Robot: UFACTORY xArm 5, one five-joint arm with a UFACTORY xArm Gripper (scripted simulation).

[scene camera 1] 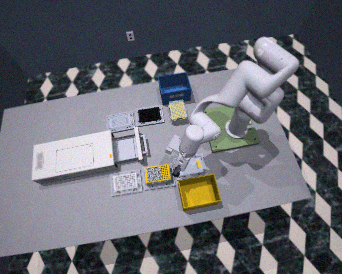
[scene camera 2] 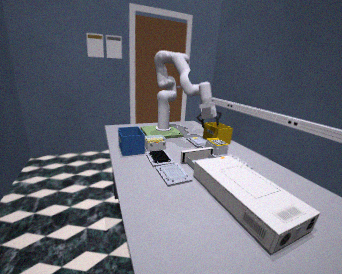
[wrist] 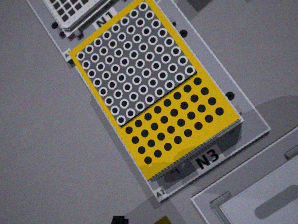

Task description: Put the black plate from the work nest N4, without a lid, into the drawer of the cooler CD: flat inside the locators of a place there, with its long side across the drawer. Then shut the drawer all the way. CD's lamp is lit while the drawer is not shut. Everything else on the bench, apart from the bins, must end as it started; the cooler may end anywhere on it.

Labels:
A white cooler CD [scene camera 1: 93, 153]: 1.24 m from the lens. A yellow bin [scene camera 1: 199, 190] is 1.19 m from the lens. A blue bin [scene camera 1: 179, 81] is 1.45 m from the lens. The marked spots on the yellow bin and the blue bin are 0.68 m apart.

